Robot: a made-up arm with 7 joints. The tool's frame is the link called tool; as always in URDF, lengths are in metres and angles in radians. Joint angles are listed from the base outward.
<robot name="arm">
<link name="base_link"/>
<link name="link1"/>
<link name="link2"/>
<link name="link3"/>
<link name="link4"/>
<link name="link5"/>
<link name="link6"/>
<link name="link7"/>
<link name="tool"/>
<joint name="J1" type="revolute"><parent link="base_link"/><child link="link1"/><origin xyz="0.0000 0.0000 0.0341" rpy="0.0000 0.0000 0.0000"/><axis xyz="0 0 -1"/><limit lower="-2.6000" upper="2.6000"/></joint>
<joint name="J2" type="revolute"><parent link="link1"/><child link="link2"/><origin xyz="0.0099 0.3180 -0.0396" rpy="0.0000 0.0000 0.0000"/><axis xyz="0 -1 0"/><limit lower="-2.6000" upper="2.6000"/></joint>
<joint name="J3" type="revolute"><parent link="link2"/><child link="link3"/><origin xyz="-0.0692 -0.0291 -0.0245" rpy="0.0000 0.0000 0.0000"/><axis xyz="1 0 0"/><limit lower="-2.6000" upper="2.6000"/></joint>
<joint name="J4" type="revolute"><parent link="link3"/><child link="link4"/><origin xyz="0.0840 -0.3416 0.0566" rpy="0.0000 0.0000 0.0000"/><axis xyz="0 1 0"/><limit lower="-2.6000" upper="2.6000"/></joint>
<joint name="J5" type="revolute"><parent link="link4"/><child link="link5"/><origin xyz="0.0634 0.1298 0.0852" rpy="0.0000 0.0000 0.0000"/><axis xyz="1 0 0"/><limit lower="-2.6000" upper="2.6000"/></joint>
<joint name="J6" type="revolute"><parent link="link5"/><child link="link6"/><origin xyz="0.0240 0.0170 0.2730" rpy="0.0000 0.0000 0.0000"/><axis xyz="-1 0 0"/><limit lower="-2.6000" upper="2.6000"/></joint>
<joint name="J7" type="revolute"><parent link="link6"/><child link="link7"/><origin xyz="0.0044 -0.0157 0.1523" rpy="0.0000 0.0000 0.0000"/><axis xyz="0 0 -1"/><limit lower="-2.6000" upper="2.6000"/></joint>
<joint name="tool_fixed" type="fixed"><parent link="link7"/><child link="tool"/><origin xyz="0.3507 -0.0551 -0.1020" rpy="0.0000 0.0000 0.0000"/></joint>
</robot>
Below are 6 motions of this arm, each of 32 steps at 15 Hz.
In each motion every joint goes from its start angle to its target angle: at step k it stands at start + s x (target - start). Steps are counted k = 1, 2, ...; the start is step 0. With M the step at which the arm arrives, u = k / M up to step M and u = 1 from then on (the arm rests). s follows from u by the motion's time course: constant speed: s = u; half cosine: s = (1 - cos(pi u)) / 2; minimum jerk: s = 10 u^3 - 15 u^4 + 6 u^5.
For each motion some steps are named. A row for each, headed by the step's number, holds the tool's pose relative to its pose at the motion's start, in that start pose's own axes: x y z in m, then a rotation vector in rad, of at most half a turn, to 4 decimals.
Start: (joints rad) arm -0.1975 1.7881 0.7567 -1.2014 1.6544 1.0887 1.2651
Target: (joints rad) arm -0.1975 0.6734 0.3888 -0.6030 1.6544 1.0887 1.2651
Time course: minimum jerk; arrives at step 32
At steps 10, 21, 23, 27, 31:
10: -0.0413 0.0081 0.0705 -0.2552 -0.0752 -0.1335
21: -0.1752 0.0983 0.2248 -1.0751 -0.2728 -0.6752
23: -0.1917 0.1165 0.2373 -1.1901 -0.2950 -0.7658
27: -0.2109 0.1403 0.2498 -1.3338 -0.3206 -0.8848
31: -0.2157 0.1468 0.2525 -1.3721 -0.3270 -0.9176

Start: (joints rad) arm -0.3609 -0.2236 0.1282 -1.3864 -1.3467 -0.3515 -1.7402
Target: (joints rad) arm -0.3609 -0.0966 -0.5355 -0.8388 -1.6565 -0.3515 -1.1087
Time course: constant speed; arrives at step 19
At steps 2, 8, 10, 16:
2: 0.0204 -0.0013 -0.0117 -0.0280 0.0504 0.0075
8: 0.0793 0.0001 -0.0550 -0.1393 0.2170 0.0196
10: 0.0971 0.0016 -0.0721 -0.1858 0.2759 0.0203
16: 0.1412 0.0060 -0.1299 -0.3544 0.4558 0.0143

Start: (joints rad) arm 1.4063 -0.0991 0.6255 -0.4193 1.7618 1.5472 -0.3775
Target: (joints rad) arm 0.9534 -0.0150 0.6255 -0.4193 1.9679 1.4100 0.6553
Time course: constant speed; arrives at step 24
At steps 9, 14, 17, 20, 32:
9: 0.0076 -0.0959 -0.0923 0.1967 0.0772 -0.2638
14: -0.0036 -0.1348 -0.1629 0.2944 0.1597 -0.4139
17: -0.0165 -0.1516 -0.2095 0.3463 0.2223 -0.5043
20: -0.0343 -0.1631 -0.2575 0.3917 0.2942 -0.5946
32: -0.0659 -0.1699 -0.3216 0.4405 0.4041 -0.7138

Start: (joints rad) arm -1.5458 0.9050 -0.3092 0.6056 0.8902 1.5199 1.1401
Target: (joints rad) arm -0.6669 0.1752 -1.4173 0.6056 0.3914 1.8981 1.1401
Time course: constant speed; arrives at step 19
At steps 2, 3, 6, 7, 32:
2: -0.0253 0.0176 0.1369 -0.2361 -0.1444 -0.0430
3: -0.0417 0.0440 0.2013 -0.3553 -0.2153 -0.0557
6: -0.0993 0.1860 0.3584 -0.7148 -0.4213 -0.0573
7: -0.1197 0.2508 0.3941 -0.8343 -0.4874 -0.0451
32: -0.3496 1.0786 -0.0032 -2.0946 -1.1451 0.6746

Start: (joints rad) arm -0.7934 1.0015 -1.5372 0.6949 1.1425 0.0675 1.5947
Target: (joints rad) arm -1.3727 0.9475 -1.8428 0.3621 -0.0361 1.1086 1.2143
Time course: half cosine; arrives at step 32
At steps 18, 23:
18: -0.3709 -0.1078 0.3273 0.2390 -1.2657 0.4377
23: -0.5148 -0.2490 0.2872 0.3606 -1.7274 0.4317

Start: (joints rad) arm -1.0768 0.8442 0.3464 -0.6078 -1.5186 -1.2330 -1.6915
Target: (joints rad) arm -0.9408 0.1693 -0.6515 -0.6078 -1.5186 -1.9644 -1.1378
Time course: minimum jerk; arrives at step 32
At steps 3, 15, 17, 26, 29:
3: 0.0015 -0.0008 -0.0018 0.0037 0.0021 -0.0002
15: 0.0842 -0.0237 -0.1312 0.2624 0.1193 -0.0073
17: 0.1014 -0.0203 -0.1716 0.3440 0.1499 -0.0099
26: 0.1373 0.0248 -0.3127 0.6520 0.2633 -0.0290
29: 0.1389 0.0327 -0.3273 0.6873 0.2770 -0.0321

